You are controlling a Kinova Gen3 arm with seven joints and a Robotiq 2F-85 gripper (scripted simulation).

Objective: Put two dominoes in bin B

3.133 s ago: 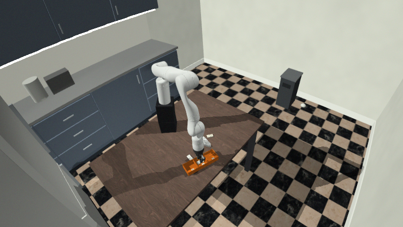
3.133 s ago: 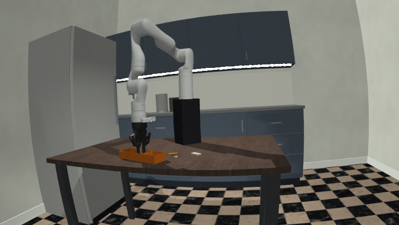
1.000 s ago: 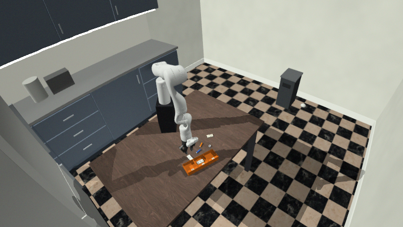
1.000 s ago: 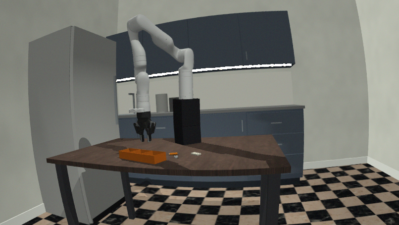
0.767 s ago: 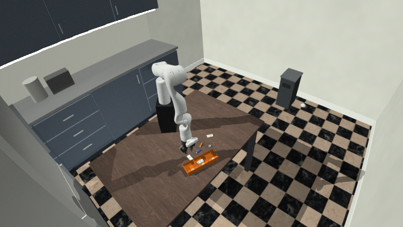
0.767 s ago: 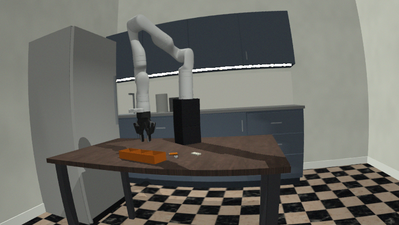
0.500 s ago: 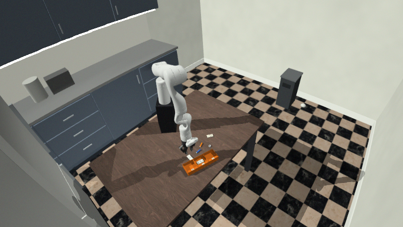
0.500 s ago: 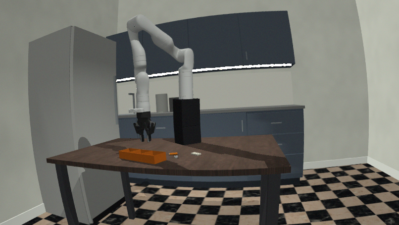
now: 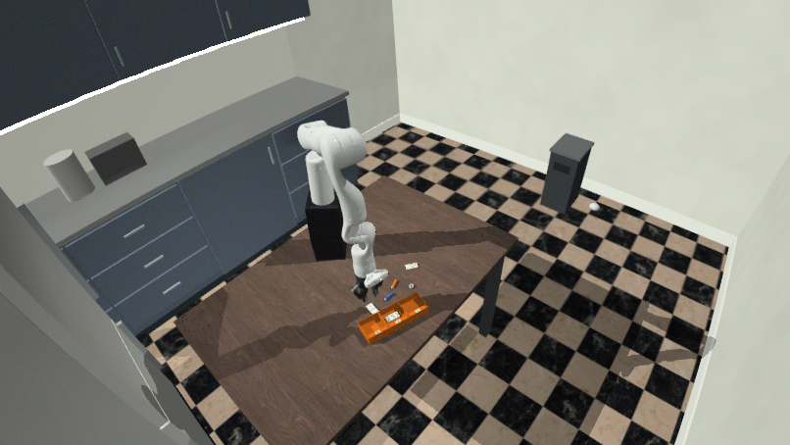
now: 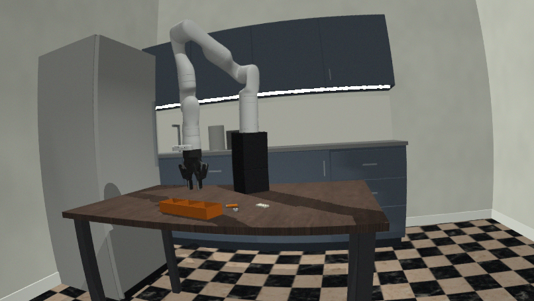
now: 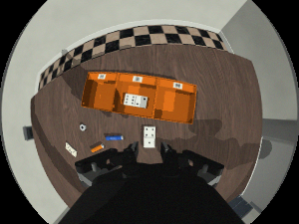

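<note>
Now: hand 90 mm short of the orange bin tray, 70 mm above it and 30 mm to the right of it. The rest, counted from my hand: blue marker (80 mm to the left, 80 mm below, 10 mm behind); small nut (180 mm to the left, 80 mm below, 10 mm ahead); orange marker (140 mm to the left, 80 mm below, 40 mm behind).
</note>
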